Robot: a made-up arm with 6 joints.
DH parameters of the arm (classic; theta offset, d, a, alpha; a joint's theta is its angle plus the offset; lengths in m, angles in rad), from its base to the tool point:
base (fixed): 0 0.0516 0 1.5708
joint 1: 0 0.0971 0.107 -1.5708
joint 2: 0 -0.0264 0.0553 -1.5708
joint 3: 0 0.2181 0.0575 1.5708
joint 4: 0 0.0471 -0.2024 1.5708
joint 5: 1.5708 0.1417 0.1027 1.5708
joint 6: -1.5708 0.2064 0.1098 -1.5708
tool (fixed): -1.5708 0.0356 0 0
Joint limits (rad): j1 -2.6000..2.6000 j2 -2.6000..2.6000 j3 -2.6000..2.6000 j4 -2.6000..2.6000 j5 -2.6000..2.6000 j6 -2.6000..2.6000
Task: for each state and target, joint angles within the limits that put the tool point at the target. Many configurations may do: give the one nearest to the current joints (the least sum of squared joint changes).
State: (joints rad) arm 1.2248 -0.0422 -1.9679 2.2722 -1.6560 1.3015
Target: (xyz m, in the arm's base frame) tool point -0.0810 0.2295 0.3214
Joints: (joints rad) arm 1.1775 0.0461 -2.0284 2.2496 -1.5463 1.2293
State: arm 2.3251 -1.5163 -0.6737 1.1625 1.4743 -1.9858
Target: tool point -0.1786 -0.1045 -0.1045
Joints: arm 2.4721 -1.4533 -0.5368 1.0631 1.7742 -2.0560
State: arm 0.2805 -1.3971 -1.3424 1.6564 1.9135 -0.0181
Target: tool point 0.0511 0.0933 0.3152
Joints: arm 0.0719 -1.6666 -1.5548 2.1672 1.6240 0.0049
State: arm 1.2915 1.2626 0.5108 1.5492 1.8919 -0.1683
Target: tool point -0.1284 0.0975 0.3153
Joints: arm 1.4415 1.4718 0.4766 1.4670 1.7136 -0.2978
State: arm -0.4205 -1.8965 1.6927 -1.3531 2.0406 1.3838
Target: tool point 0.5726 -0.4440 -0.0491
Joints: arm -0.8712 -1.8998 1.6193 -0.7567 2.0030 1.4426
